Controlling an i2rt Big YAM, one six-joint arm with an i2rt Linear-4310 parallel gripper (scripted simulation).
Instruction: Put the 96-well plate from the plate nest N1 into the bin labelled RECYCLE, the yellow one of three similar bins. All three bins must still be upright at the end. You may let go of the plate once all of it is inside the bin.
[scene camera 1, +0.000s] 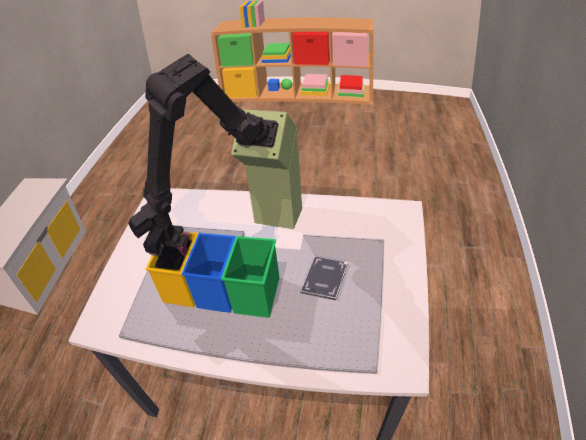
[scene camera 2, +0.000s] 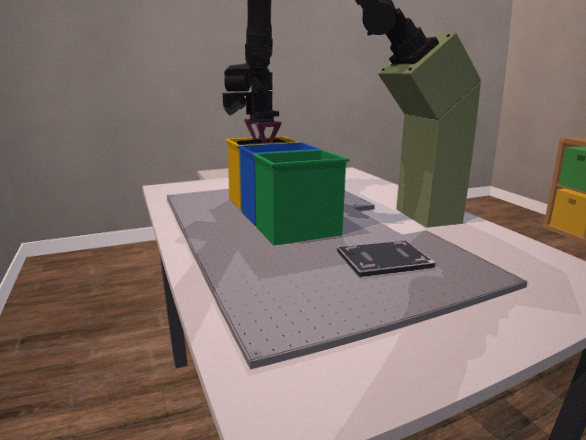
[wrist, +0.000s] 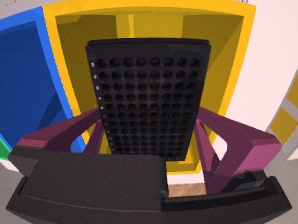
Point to a yellow bin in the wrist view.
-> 229, 35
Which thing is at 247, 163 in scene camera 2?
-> A blue bin.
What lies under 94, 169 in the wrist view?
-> The gripper.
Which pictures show the yellow bin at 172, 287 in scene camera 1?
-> Scene camera 1, scene camera 2 and the wrist view: all of them.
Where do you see a plate nest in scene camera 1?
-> At 317, 274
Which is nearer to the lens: the yellow bin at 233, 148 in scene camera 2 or the green bin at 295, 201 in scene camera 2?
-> The green bin.
